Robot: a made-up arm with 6 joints. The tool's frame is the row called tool.
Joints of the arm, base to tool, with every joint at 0 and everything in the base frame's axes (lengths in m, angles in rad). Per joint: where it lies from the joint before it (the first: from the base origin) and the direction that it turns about. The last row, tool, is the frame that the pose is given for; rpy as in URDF.
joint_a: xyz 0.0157 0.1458 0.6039 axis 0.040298 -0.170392 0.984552
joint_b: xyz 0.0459 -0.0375 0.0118 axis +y
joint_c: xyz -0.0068 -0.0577 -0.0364 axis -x
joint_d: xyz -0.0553 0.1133 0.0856 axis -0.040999 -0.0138 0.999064
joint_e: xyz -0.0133 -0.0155 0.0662 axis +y
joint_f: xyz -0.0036 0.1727 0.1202 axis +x
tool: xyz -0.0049 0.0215 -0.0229 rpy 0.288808 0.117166 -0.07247
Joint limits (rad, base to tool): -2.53..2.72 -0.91..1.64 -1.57..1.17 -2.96..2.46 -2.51..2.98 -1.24..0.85
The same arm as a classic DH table. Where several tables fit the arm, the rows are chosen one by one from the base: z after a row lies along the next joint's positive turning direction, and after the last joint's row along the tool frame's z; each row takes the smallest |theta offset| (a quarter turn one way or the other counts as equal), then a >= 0, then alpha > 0; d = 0 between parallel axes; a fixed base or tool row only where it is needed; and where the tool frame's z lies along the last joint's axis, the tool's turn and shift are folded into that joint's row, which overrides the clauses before.
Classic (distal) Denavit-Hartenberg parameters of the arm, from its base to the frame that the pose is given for. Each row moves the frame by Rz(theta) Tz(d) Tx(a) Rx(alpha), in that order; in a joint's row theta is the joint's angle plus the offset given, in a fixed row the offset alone. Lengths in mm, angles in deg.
base (fixed): theta0 13.31; d 1381.4; a 48.8; alpha 10.08
joint_a: theta0 -13.51; d -775.8; a 45.4; alpha -99.81
joint_b: theta0 87.66; d -92.8; a 36.4; alpha -90
joint_c: theta0 89.21; d 58.7; a -114.5; alpha -87.65
joint_d: theta0 -89.97; d 150.8; a 10.6; alpha 90.79
joint_e: theta0 -87.65; d 158.1; a -120.2; alpha 90
joint_f: theta0 -72.94; d -5.9; a -13.8; alpha 84.77
tool (fixed): theta0 84.09; d -28.3; a 0; alpha 0
Joint limits (deg, base to tool): -144.96..155.84 -52.14..93.97 -89.95..67.04 -169.6..140.95 -143.81..170.74 -71.05..48.7

